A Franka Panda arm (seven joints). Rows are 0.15 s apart.
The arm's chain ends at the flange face. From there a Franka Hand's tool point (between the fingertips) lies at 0.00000 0.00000 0.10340 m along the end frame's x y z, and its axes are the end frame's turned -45 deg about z.
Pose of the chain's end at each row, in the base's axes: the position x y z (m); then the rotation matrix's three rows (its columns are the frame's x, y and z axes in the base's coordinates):
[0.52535, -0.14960, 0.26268], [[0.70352, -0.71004, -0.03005], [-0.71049, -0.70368, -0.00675], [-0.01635, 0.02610, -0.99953]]
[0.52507, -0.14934, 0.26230], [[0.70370, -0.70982, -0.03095], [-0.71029, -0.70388, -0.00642], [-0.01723, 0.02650, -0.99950]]
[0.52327, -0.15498, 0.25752], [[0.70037, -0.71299, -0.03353], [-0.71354, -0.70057, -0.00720], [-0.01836, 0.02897, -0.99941]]
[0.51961, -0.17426, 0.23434], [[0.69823, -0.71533, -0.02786], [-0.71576, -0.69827, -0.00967], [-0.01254, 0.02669, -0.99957]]
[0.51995, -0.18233, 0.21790], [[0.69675, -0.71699, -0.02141], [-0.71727, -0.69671, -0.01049], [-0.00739, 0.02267, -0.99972]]
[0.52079, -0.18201, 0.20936], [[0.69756, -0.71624, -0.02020], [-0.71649, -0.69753, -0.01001], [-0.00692, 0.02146, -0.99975]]
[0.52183, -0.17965, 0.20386], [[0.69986, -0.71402, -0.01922], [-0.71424, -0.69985, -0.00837], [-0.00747, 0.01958, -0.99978]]
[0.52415, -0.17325, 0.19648], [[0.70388, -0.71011, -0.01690], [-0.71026, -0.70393, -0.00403], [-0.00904, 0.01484, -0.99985]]
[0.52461, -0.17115, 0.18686], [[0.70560, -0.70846, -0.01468], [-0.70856, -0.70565, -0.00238], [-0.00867, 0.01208, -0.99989]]
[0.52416, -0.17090, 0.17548], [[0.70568, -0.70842, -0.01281], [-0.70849, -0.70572, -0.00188], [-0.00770, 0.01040, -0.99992]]
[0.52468, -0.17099, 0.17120], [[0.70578, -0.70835, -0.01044], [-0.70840, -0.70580, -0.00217], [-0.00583, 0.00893, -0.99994]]
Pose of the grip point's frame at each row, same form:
[0.52224, -0.15030, 0.15933], [[0.99954, -0.00461, -0.03005], [-0.00482, -0.99997, -0.00675], [-0.03002, 0.00689, -0.99953]]
[0.52187, -0.15000, 0.15895], [[0.99951, -0.00433, -0.03095], [-0.00453, -0.99997, -0.00642], [-0.03092, 0.00655, -0.99950]]
[0.51980, -0.15572, 0.15418], [[0.99940, -0.00892, -0.03353], [-0.00917, -0.99993, -0.00720], [-0.03347, 0.00750, -0.99941]]
[0.51673, -0.17526, 0.13098], [[0.99954, -0.01209, -0.02786], [-0.01237, -0.99987, -0.00967], [-0.02774, 0.01001, -0.99957]]
[0.51774, -0.18341, 0.11453], [[0.99967, -0.01431, -0.02141], [-0.01454, -0.99983, -0.01049], [-0.02126, 0.01080, -0.99972]]
[0.51870, -0.18305, 0.10599], [[0.99971, -0.01321, -0.02020], [-0.01341, -0.99986, -0.01001], [-0.02007, 0.01028, -0.99975]]
[0.51984, -0.18052, 0.10048], [[0.99976, -0.01001, -0.01922], [-0.01018, -0.99991, -0.00837], [-0.01913, 0.00856, -0.99978]]
[0.52240, -0.17367, 0.09310], [[0.99984, -0.00441, -0.01690], [-0.00448, -0.99998, -0.00403], [-0.01689, 0.00410, -0.99985]]
[0.52309, -0.17140, 0.08347], [[0.99989, -0.00202, -0.01468], [-0.00206, -1.00000, -0.00238], [-0.01467, 0.00241, -0.99989]]
[0.52284, -0.17109, 0.07209], [[0.99992, -0.00194, -0.01281], [-0.00196, -1.00000, -0.00188], [-0.01280, 0.00191, -0.99992]]
[0.52360, -0.17121, 0.06781], [[0.99994, -0.00182, -0.01044], [-0.00184, -0.99999, -0.00217], [-0.01044, 0.00219, -0.99994]]

